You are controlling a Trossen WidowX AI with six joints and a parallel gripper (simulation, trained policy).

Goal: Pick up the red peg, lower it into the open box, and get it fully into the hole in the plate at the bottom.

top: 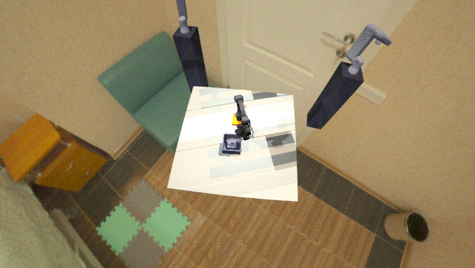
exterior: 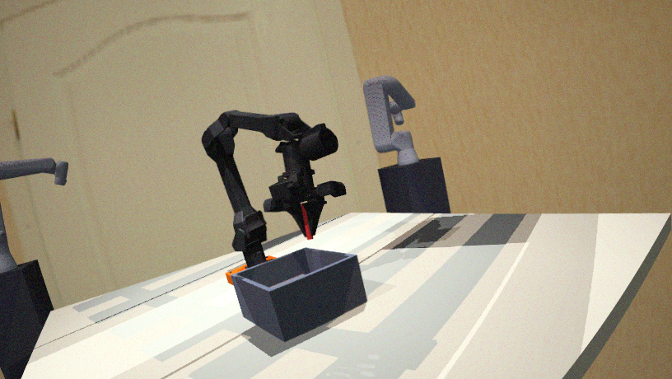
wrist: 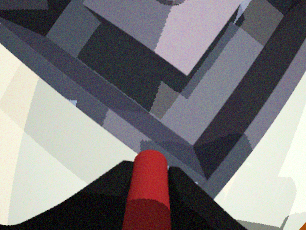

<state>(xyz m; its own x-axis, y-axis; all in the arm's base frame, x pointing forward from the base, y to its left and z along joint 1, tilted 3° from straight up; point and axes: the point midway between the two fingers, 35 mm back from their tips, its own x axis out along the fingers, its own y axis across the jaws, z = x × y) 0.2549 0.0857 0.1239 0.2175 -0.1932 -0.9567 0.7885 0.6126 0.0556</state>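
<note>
The plate is 70 mm ahead of my gripper tip, 80 mm to the right of it and 80 mm below it. From my gripper tip the other things lie so: red peg (10 mm behind, 30 mm above); box (70 mm ahead, 80 mm to the right, 100 mm below).
</note>
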